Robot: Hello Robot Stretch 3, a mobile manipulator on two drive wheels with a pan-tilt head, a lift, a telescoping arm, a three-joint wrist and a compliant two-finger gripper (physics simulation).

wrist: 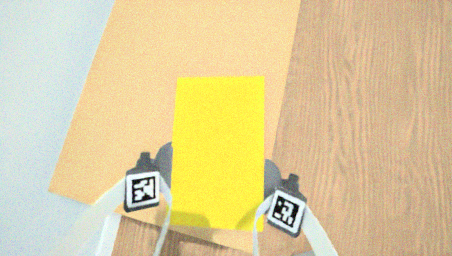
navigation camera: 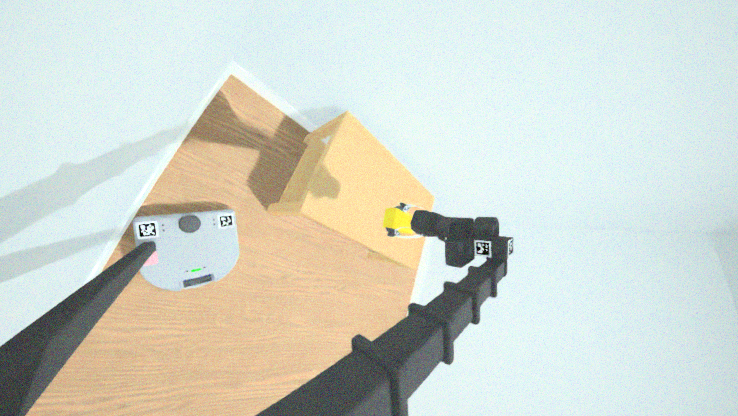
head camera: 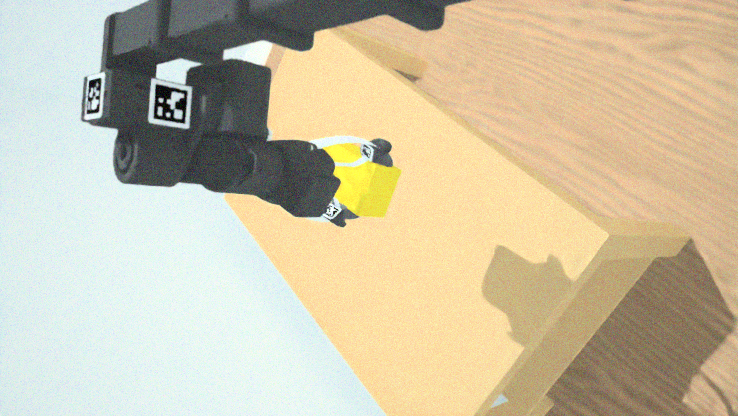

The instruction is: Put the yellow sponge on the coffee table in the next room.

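Note:
The yellow sponge (head camera: 379,192) (navigation camera: 395,219) (wrist: 218,120) is a plain block held between the two fingertips. My gripper (head camera: 362,184) (navigation camera: 397,220) (wrist: 219,168) is shut on it, one fingertip on each side. The coffee table (head camera: 392,310) (navigation camera: 372,170) (wrist: 210,40) is light wood with a flat rectangular top. The sponge hangs above this top, toward one end of it; a shadow falls on the top apart from the sponge. In the wrist view the sponge covers part of the table's right and near edges.
The robot's base (navigation camera: 206,253) stands on the wood floor (head camera: 594,103) (navigation camera: 232,330) (wrist: 380,100), beside the table. The telescoping arm (head camera: 206,25) (navigation camera: 423,335) reaches past the table's end. Pale wall lies along the table's far long side.

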